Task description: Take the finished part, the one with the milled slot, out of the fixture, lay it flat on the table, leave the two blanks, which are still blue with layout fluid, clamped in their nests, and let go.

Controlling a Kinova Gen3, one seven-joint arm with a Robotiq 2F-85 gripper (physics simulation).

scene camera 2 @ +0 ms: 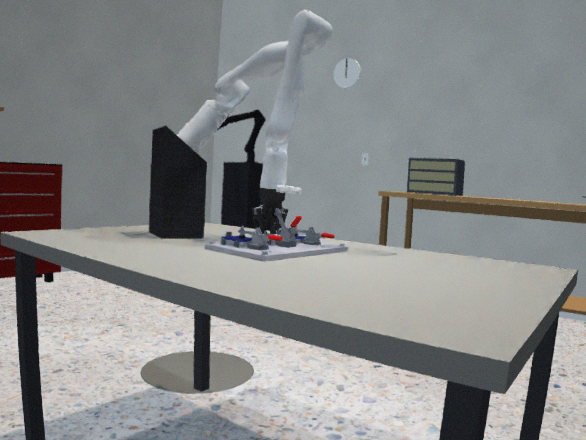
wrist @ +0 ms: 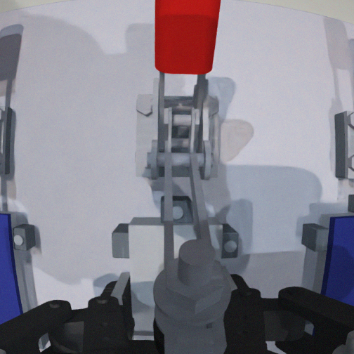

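Seen in the pictures: arm's base at its link origin: (scene camera 2: pixel 182 150).
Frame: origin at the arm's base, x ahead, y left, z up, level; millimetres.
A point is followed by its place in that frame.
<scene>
The finished part (wrist: pixel 145 250), a pale block, sits in the middle nest of the fixture (scene camera 2: pixel 267 256) {x 548, y -119, z -273 mm} (wrist: pixel 75 165), between small grey stops. Its slot cannot be made out. My gripper (scene camera 2: pixel 271 230) (wrist: pixel 174 286) is down at this nest, its fingers against the two sides of the part, shut on it. The middle clamp's red handle (scene camera 2: pixel 296 221) {x 496, y 39, z -196 mm} (wrist: pixel 185 45) is raised, and its grey spindle (wrist: pixel 192 285) stands up between my fingers, hiding some of the part. One blue blank (scene camera 2: pixel 239 238) {x 397, y -78, z -248 mm} (wrist: pixel 7 265) lies in the left nest in the wrist view, the other blue blank (wrist: pixel 341 260) in the right nest.
The outer clamps' red handles (scene camera 2: pixel 275 237) {x 527, y -71, z -231 mm} (scene camera 2: pixel 327 235) {x 521, y 148, z -236 mm} lie low. The fixture stands on the large table (scene camera 2: pixel 400 300) {x 976, y -214, z -284 mm}. The black arm mount (scene camera 2: pixel 177 195) {x 93, y -77, z -148 mm} stands behind it to the left. A wooden bench (scene camera 2: pixel 490 201) with a drawer box (scene camera 2: pixel 432 176) is at the back right.
</scene>
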